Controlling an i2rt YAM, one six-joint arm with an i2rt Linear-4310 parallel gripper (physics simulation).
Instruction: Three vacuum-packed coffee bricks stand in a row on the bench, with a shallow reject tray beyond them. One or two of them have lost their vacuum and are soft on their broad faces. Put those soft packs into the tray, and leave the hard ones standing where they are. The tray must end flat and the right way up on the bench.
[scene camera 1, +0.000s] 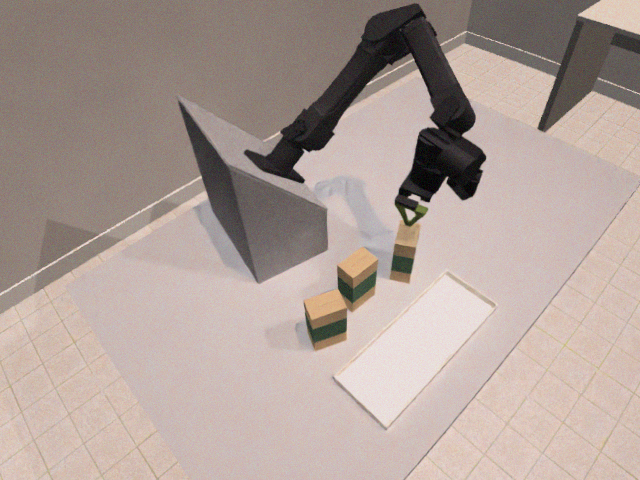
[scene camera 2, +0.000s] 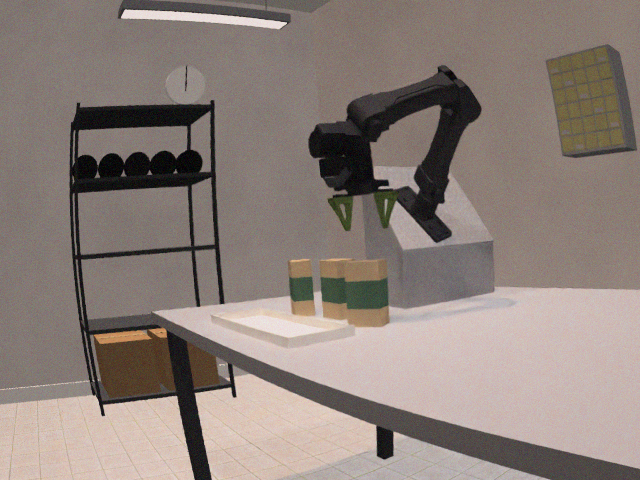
Scene:
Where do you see my gripper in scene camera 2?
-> At 366, 229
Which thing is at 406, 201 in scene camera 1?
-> My gripper.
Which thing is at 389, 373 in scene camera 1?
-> A shallow white tray.

